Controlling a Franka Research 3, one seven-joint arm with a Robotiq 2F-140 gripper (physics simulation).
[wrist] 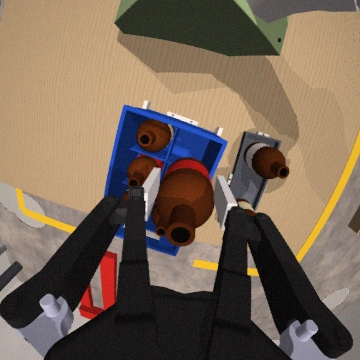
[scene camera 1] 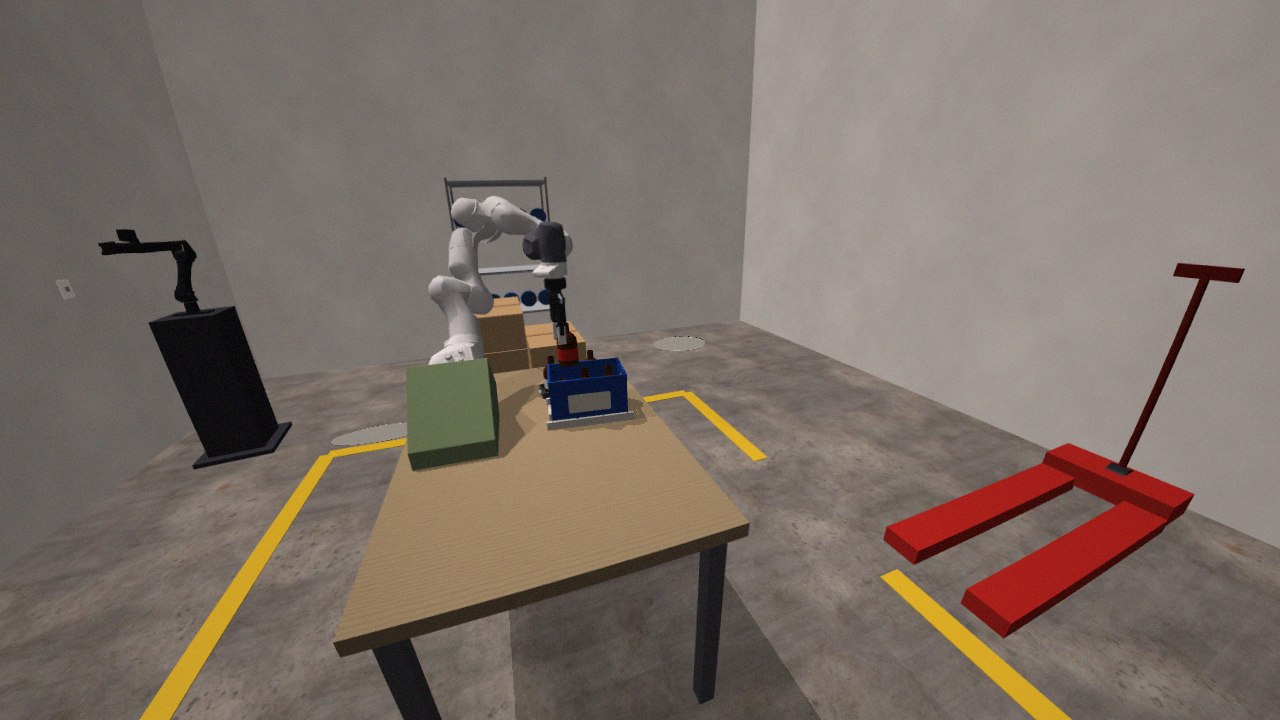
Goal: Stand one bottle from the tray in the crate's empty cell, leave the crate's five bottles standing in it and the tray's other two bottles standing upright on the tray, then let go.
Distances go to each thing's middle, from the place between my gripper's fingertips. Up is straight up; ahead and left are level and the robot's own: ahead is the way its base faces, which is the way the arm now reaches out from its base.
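White-labelled brown bottle (wrist: 268, 162): from my hand, 18 cm to the left, 19 cm below.
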